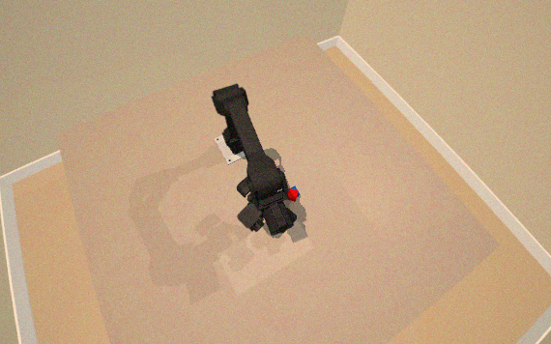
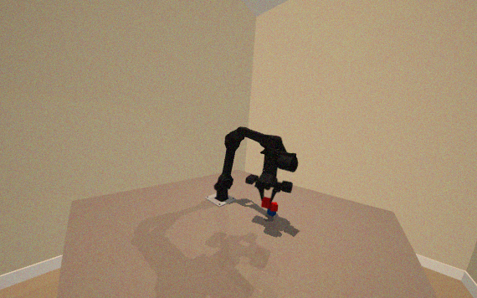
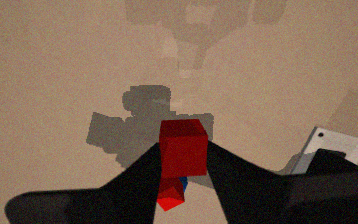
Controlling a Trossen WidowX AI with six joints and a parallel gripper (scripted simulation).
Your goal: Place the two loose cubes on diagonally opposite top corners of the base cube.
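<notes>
Now: gripper tip 20 mm past the blue base cube, 130 mm to the right of it and 100 mm above it.
</notes>
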